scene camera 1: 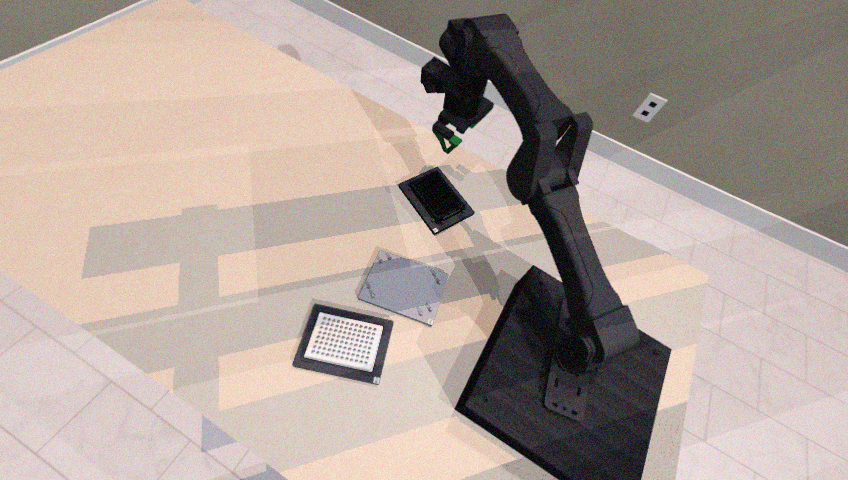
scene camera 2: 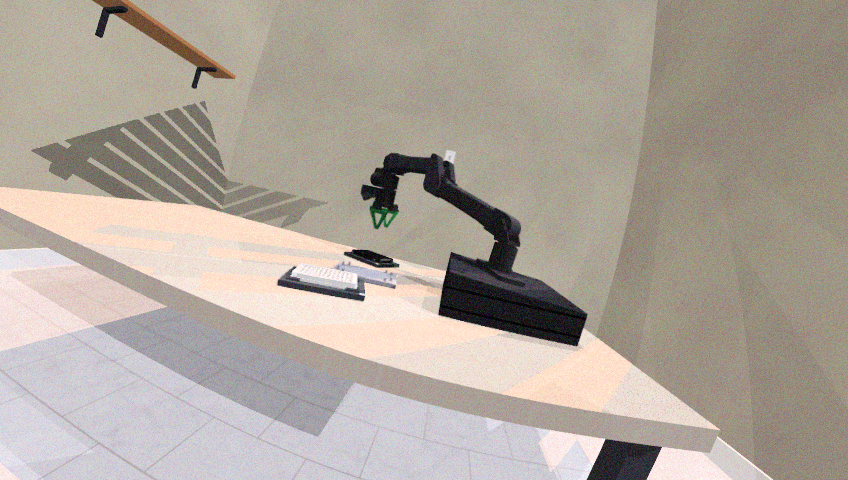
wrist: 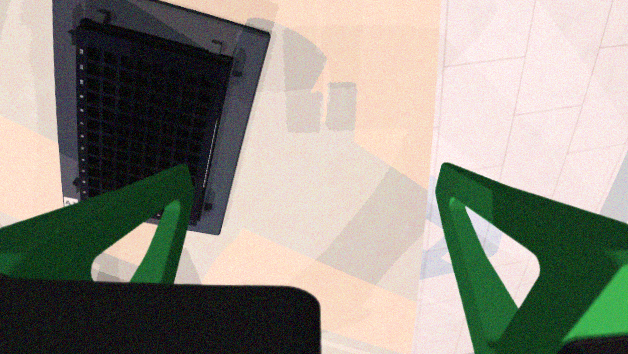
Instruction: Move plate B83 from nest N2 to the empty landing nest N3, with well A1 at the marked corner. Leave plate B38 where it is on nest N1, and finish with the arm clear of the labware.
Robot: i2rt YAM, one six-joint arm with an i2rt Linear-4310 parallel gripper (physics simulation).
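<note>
A black well plate [scene camera 1: 439, 195] [scene camera 2: 371, 256] [wrist: 150, 115] sits in a dark nest [scene camera 1: 443, 227] [wrist: 241, 110]. A white well plate [scene camera 1: 345, 342] [scene camera 2: 324, 276] sits in another dark nest [scene camera 1: 333, 368] [scene camera 2: 321, 290]. Between them lies the empty light grey nest [scene camera 1: 404, 285] [scene camera 2: 371, 274] with small corner posts. Each nest has a small white corner tag in the first scene view. Plate and nest names are not legible. My gripper [scene camera 1: 457, 144] [scene camera 2: 382, 226] [wrist: 314, 177] is open and empty, high above the table. In the wrist view its left fingertip overlaps the black plate's lower right part.
The black arm base [scene camera 1: 505, 380] [scene camera 2: 511, 309] stands beside the nests, nearest the grey one and the white plate's. The table edge [scene camera 2: 333, 359] and floor show. A wooden wall shelf [scene camera 2: 172, 41] is far off. Striped shadows cross the table.
</note>
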